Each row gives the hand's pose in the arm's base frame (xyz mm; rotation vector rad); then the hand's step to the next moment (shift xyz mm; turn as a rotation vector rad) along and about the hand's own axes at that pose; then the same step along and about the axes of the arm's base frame.
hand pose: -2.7 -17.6 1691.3 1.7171 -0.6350 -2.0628
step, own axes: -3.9 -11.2 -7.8 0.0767 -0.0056 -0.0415
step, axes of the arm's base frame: 8.3 10.6 -4.3 0.0270 -0.0421 -0.0716
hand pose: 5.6 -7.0 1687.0 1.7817 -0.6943 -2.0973
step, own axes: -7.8 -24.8 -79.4 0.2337 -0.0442 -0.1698
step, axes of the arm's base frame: 81.2 11.7 -15.9 0.1268 -0.1129 -0.2379
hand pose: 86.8 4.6 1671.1 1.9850 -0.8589 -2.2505
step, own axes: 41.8 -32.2 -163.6 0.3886 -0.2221 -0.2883
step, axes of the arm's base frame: 153.7 -50.7 -57.8 0.2662 -0.0639 -0.4566
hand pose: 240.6 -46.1 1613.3 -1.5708 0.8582 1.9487
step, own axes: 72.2 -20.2 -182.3 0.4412 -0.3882 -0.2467
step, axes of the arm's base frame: 120.4 -120.4 -99.3 0.3453 0.0792 -0.5298
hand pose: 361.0 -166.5 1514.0 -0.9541 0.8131 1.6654
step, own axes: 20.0 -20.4 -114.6 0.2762 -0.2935 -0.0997
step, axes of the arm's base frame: 39.6 -85.0 -71.8 0.2535 0.1102 -0.3098
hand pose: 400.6 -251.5 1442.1 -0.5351 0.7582 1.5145
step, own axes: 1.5 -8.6 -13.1 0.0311 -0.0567 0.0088
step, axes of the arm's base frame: 6.9 -8.7 -11.1 0.0541 0.0267 -0.0248
